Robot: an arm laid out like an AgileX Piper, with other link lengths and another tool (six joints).
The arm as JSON. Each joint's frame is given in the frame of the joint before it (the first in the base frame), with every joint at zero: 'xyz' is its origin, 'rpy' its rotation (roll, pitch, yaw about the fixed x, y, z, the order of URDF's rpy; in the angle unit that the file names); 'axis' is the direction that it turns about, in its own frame. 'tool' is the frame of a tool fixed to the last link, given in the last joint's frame.
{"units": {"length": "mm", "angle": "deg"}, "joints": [
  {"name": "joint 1", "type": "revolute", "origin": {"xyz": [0.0, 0.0, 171.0], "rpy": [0.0, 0.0, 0.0]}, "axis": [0.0, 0.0, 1.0]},
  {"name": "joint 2", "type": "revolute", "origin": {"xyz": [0.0, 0.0, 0.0], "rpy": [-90.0, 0.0, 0.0]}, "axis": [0.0, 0.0, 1.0]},
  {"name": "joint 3", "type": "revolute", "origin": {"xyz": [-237.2, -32.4, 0.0], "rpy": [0.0, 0.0, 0.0]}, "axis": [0.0, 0.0, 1.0]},
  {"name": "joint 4", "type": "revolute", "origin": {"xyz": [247.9, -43.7, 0.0], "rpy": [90.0, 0.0, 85.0]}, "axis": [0.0, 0.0, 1.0]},
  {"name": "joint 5", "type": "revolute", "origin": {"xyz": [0.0, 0.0, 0.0], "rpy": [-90.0, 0.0, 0.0]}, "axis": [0.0, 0.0, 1.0]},
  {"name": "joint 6", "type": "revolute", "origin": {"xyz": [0.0, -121.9, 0.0], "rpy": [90.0, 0.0, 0.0]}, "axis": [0.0, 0.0, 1.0]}
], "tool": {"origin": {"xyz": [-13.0, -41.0, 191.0], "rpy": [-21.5, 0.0, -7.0]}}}
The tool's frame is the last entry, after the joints.
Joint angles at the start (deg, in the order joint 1, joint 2, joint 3, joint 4, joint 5, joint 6): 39.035 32.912 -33.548 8.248 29.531 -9.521
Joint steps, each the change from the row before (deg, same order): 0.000 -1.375 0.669 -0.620 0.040 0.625; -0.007 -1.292 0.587 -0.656 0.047 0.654; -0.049 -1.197 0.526 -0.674 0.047 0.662; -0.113 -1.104 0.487 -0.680 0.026 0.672; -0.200 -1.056 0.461 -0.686 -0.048 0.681; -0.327 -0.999 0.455 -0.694 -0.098 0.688; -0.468 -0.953 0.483 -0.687 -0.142 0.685; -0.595 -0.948 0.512 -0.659 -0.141 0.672
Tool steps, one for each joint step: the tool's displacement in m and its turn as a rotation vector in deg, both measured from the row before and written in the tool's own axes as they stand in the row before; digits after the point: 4 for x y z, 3 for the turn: -0.0002 0.0000 -0.0040 0.396 -0.545 -0.174; -0.0004 -0.0002 -0.0040 0.419 -0.538 -0.167; -0.0005 -0.0006 -0.0039 0.461 -0.508 -0.140; -0.0004 -0.0011 -0.0039 0.521 -0.485 -0.094; -0.0007 -0.0017 -0.0040 0.619 -0.539 -0.073; -0.0006 -0.0025 -0.0042 0.744 -0.542 -0.024; -0.0002 -0.0033 -0.0044 0.868 -0.521 0.041; 0.0002 -0.0039 -0.0046 0.967 -0.498 0.105
